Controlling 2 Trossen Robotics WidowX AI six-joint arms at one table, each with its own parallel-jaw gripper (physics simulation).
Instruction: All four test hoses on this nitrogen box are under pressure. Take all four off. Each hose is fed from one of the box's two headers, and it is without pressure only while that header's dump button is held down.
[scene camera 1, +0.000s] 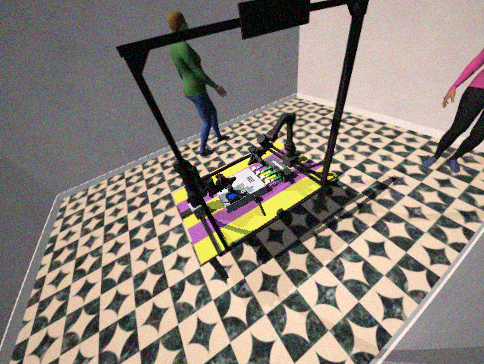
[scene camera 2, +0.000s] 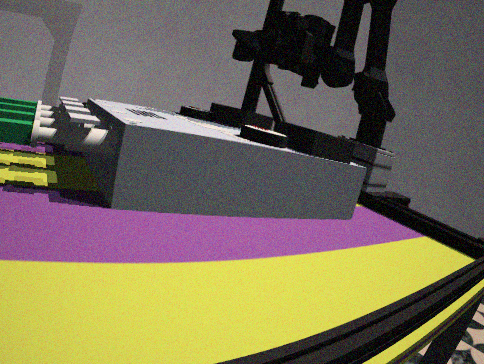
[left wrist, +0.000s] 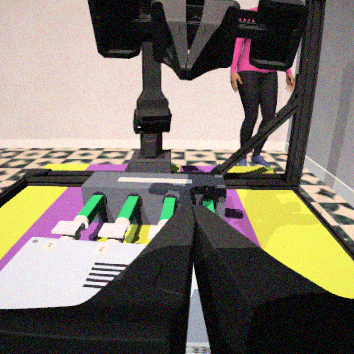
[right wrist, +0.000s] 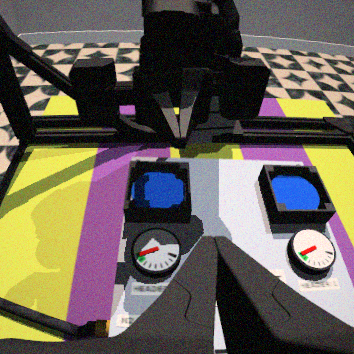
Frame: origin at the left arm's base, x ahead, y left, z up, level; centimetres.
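Where they show: left gripper, between the fingertips: (scene camera 1: 235, 177) (scene camera 2: 233, 32) (left wrist: 190, 216) (right wrist: 179, 144); right gripper, between the fingertips: (scene camera 1: 247, 165) (left wrist: 185, 74) (right wrist: 211, 246); left arm's base, origin of its link: (scene camera 1: 195, 203) (scene camera 2: 367, 145); right arm's base, origin of its link: (scene camera 1: 290, 155) (left wrist: 151, 154).
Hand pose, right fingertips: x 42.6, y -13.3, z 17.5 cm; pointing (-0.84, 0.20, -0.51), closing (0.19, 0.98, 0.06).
Observation:
Things, the pixels of their top centre, and the offset from my right fingertips. "pt": a spot on its surface instead. Level surfaces: height alone.
- grey block, a spot on its surface: (left wrist: 115, 189) pt dz -21.1, dx +28.3, dy +9.7 cm
- black line, a spot on its surface: (right wrist: 40, 317) pt dz -27.3, dx -5.9, dy -16.5 cm
- brass fitting, a spot on its surface: (right wrist: 102, 328) pt dz -23.8, dx -3.0, dy -8.0 cm
- purple striped table, height of its surface: dz -28.6 cm
The nitrogen box (scene camera 1: 245, 181) (scene camera 2: 225, 180) (left wrist: 45, 280) (right wrist: 236, 200) is pale on top with grey sides. Several green hoses (scene camera 2: 17, 120) (left wrist: 128, 207) with white collars run between its white tabs (left wrist: 114, 230) and a grey block (left wrist: 115, 189); my fingers partly hide that end in the left wrist view. Two blue dump buttons (right wrist: 157, 190) (right wrist: 296, 194) sit in black square surrounds. Gauges (right wrist: 162, 255) (right wrist: 317, 250) stand by them, red needles slanting toward green marks. My left gripper (left wrist: 190, 216) (right wrist: 179, 144) is shut and empty beyond the buttons. My right gripper (right wrist: 211, 246) (left wrist: 185, 74) is shut and empty above the box.
A black line (right wrist: 40, 317) with a brass fitting (right wrist: 102, 328) meets the box's side. A black frame (scene camera 1: 345, 85) surrounds the yellow and purple striped table (scene camera 1: 300, 192) (scene camera 2: 200, 310). Two people (scene camera 1: 190, 75) (scene camera 1: 472, 95) stand on the floor beyond it.

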